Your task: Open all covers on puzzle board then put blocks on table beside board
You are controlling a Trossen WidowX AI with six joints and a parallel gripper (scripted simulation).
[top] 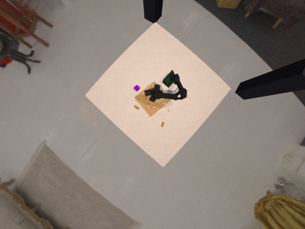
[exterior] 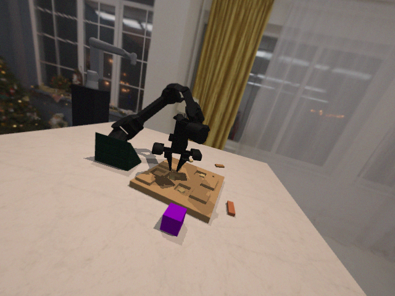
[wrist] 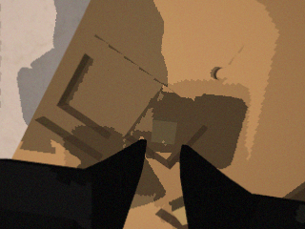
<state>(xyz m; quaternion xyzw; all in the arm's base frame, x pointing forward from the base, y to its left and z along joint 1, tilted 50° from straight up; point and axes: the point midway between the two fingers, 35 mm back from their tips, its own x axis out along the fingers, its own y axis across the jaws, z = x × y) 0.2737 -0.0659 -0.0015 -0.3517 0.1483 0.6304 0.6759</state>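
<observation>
Now: gripper tip 4 cm short of the tan puzzle board, 3 cm above it and 1 cm to the left of it. From my gripper tip the other things lie so: purple cube (21 cm to the right, 5 cm ahead, 2 cm below); then orange block (24 cm ahead, 9 cm to the right, 4 cm below).
</observation>
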